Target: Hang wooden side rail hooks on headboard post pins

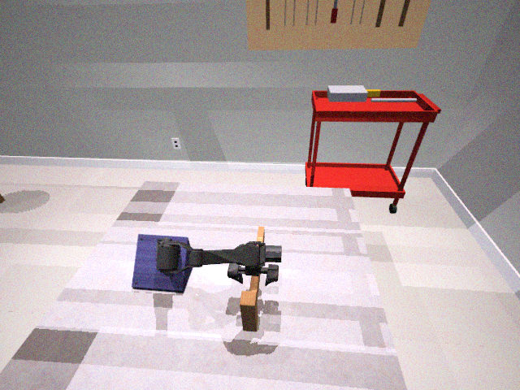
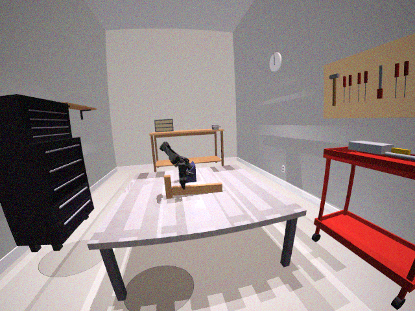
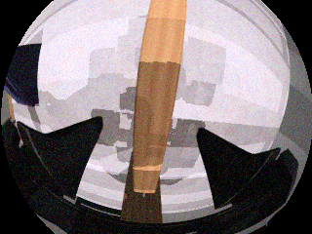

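My gripper tip is 120 mm to the left of the headboard post, 20 mm past it and 10 mm below it.
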